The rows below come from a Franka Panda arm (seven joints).
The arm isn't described. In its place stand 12 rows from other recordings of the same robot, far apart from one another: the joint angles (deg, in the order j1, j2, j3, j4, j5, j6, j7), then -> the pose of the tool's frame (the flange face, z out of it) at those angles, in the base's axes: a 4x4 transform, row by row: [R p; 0 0 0 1], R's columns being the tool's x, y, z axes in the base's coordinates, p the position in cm.
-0.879, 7.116, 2.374, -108.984, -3.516, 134.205, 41.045 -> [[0.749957 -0.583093 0.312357 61.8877], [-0.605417 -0.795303 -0.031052 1.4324], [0.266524 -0.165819 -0.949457 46.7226], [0 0 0 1]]
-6.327, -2.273, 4.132, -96.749, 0.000, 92.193, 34.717 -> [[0.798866 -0.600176 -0.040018 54.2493], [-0.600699 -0.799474 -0.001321 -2.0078], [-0.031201 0.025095 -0.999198 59.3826], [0 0 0 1]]
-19.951, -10.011, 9.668, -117.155, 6.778, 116.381, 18.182 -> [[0.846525 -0.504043 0.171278 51.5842], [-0.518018 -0.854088 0.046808 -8.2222], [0.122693 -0.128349 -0.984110 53.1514], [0 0 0 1]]
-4.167, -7.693, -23.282, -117.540, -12.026, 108.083, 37.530 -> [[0.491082 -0.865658 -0.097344 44.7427], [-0.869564 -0.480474 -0.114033 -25.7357], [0.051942 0.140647 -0.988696 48.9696], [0 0 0 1]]
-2.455, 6.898, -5.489, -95.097, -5.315, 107.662, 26.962 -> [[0.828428 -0.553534 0.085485 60.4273], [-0.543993 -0.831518 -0.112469 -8.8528], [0.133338 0.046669 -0.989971 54.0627], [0 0 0 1]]
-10.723, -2.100, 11.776, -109.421, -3.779, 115.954, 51.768 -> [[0.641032 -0.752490 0.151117 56.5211], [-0.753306 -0.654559 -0.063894 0.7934], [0.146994 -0.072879 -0.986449 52.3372], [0 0 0 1]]
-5.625, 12.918, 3.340, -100.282, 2.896, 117.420, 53.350 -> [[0.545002 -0.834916 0.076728 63.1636], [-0.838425 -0.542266 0.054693 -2.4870], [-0.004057 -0.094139 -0.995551 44.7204], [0 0 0 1]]
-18.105, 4.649, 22.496, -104.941, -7.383, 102.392, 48.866 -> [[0.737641 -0.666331 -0.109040 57.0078], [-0.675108 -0.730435 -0.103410 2.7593], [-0.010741 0.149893 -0.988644 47.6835], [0 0 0 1]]
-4.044, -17.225, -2.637, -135.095, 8.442, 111.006, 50.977 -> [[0.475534 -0.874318 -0.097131 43.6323], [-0.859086 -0.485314 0.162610 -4.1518], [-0.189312 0.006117 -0.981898 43.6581], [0 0 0 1]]
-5.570, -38.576, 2.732, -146.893, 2.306, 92.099, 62.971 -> [[0.370627 -0.886085 -0.278369 31.2555], [-0.918969 -0.393305 0.028403 -1.0742], [-0.134652 0.245285 -0.960054 46.1530], [0 0 0 1]]
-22.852, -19.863, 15.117, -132.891, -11.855, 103.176, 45.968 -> [[0.633205 -0.743726 -0.214298 42.0757], [-0.771242 -0.583005 -0.255522 -6.9601], [0.065102 0.327073 -0.942754 46.1420], [0 0 0 1]]
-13.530, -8.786, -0.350, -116.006, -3.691, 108.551, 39.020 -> [[0.618680 -0.785595 0.008700 49.8779], [-0.783667 -0.617870 -0.064055 -12.8261], [0.055697 0.032812 -0.997908 51.8228], [0 0 0 1]]
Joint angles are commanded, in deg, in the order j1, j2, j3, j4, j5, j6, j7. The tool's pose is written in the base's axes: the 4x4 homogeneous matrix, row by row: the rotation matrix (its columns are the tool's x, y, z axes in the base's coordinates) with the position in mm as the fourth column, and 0 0 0 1 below. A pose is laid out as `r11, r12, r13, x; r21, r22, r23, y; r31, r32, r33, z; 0, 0, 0, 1`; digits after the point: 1 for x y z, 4 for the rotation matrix.
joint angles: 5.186, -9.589, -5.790, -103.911, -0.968, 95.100, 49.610
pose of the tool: 0.6419, -0.7667, 0.0128, 507.4; -0.7667, -0.6420, -0.0001, -10.9; 0.0083, -0.0097, -0.9999, 605.4; 0, 0, 0, 1
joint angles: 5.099, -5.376, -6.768, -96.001, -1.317, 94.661, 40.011
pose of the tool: 0.7455, -0.6628, 0.0694, 532.5; -0.6637, -0.7479, -0.0139, -20.8; 0.0611, -0.0357, -0.9975, 632.7; 0, 0, 0, 1
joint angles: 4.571, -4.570, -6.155, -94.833, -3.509, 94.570, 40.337
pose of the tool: 0.7425, -0.6659, 0.0732, 536.9; -0.6637, -0.7460, -0.0545, -23.3; 0.0909, -0.0081, -0.9958, 635.1; 0, 0, 0, 1
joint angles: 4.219, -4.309, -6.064, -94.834, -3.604, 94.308, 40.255
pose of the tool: 0.7411, -0.6684, 0.0638, 537.7; -0.6660, -0.7438, -0.0568, -25.8; 0.0854, -0.0004, -0.9963, 632.2; 0, 0, 0, 1
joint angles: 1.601, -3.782, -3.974, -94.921, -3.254, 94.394, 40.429
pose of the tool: 0.7335, -0.6775, 0.0545, 540.3; -0.6753, -0.7355, -0.0543, -29.3; 0.0769, 0.0031, -0.9970, 626.8; 0, 0, 0, 1
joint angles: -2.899, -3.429, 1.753, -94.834, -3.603, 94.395, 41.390
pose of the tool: 0.7369, -0.6741, 0.0509, 542.6; -0.6710, -0.7385, -0.0655, -16.6; 0.0817, 0.0141, -0.9966, 624.4; 0, 0, 0, 1
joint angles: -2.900, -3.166, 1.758, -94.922, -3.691, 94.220, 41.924
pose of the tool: 0.7313, -0.6808, 0.0417, 543.6; -0.6778, -0.7322, -0.0667, -16.8; 0.0760, 0.0205, -0.9969, 620.9; 0, 0, 0, 1
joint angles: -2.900, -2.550, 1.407, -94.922, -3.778, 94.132, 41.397
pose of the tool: 0.7342, -0.6783, 0.0290, 546.4; -0.6756, -0.7342, -0.0676, -20.6; 0.0672, 0.0300, -0.9973, 614.9; 0, 0, 0, 1
